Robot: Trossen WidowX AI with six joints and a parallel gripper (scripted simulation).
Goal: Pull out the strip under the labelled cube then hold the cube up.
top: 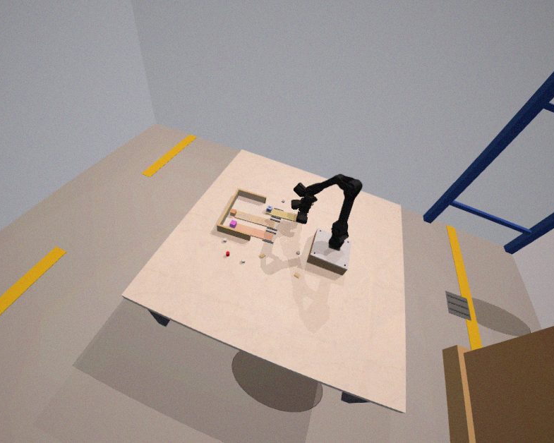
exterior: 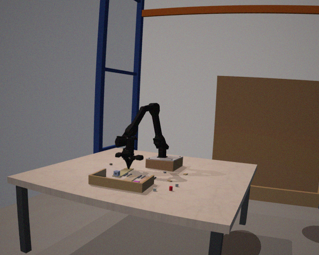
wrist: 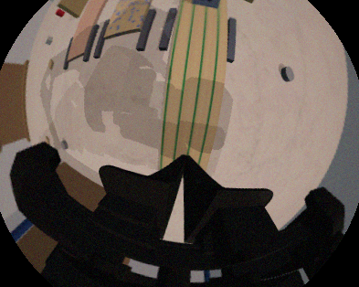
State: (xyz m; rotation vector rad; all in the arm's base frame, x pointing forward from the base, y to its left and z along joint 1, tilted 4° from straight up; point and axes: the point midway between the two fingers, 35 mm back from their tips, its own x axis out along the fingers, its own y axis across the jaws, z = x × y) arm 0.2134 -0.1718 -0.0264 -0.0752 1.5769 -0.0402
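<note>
My gripper tip is now 200 mm short of the labelled cube, 20 mm below it and 10 mm to the right of it. The rest, counted from my gripper tip: small red cylinder 390 mm to the left, 320 mm ahead, 10 mm above.
</note>
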